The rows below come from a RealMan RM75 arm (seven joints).
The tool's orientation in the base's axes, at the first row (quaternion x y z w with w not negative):
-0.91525, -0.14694, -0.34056, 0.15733
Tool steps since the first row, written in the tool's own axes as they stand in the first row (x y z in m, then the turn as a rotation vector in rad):
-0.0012, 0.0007, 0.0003, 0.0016, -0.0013, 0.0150
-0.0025, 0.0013, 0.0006, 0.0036, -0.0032, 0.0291
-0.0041, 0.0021, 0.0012, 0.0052, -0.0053, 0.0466
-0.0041, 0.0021, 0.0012, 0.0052, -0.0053, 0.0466
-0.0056, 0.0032, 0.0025, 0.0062, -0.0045, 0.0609
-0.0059, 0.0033, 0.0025, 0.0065, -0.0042, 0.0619
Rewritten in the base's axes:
-0.0004, -0.0007, -0.0012, 0.0093, 0.0073, -0.0095
-0.0010, -0.0014, -0.0023, 0.0182, 0.0148, -0.0179
-0.0015, -0.0021, -0.0040, 0.0287, 0.0237, -0.0290
-0.0015, -0.0021, -0.0040, 0.0287, 0.0237, -0.0290
-0.0014, -0.0028, -0.0061, 0.0380, 0.0287, -0.0388
-0.0016, -0.0030, -0.0064, 0.0389, 0.0289, -0.0393

